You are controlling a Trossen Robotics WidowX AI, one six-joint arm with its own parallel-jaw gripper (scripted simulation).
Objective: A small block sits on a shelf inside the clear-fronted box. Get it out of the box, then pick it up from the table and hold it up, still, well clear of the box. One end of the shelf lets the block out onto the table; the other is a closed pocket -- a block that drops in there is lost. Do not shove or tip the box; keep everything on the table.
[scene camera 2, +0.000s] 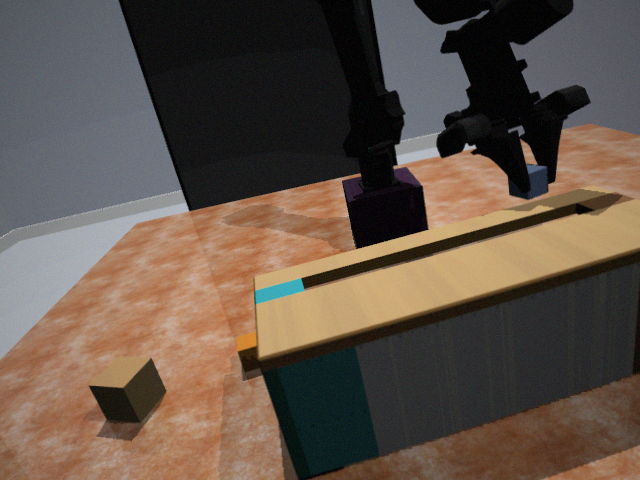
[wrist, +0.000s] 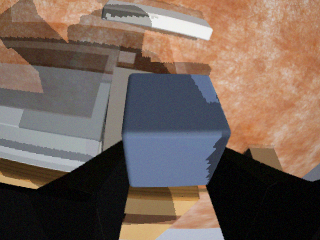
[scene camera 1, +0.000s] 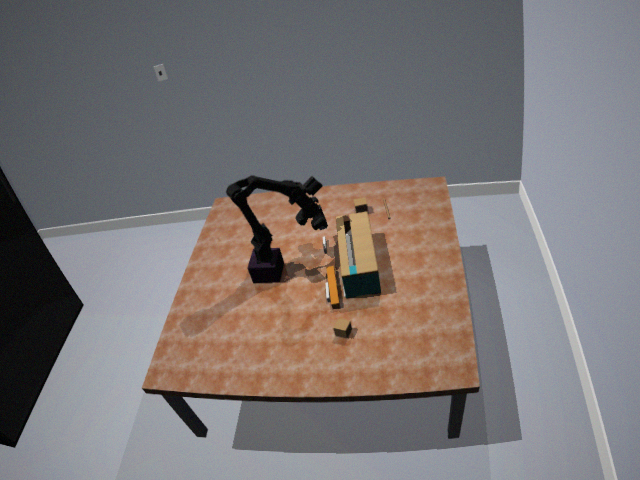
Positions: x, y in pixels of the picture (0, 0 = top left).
Labels:
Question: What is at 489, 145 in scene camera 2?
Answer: My gripper.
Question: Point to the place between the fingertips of my gripper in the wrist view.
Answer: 166, 149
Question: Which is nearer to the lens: the light-blue block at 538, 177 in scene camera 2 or the box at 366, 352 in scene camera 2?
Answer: The box.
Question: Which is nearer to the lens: the light-blue block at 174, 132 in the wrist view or the box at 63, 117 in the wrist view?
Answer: The light-blue block.

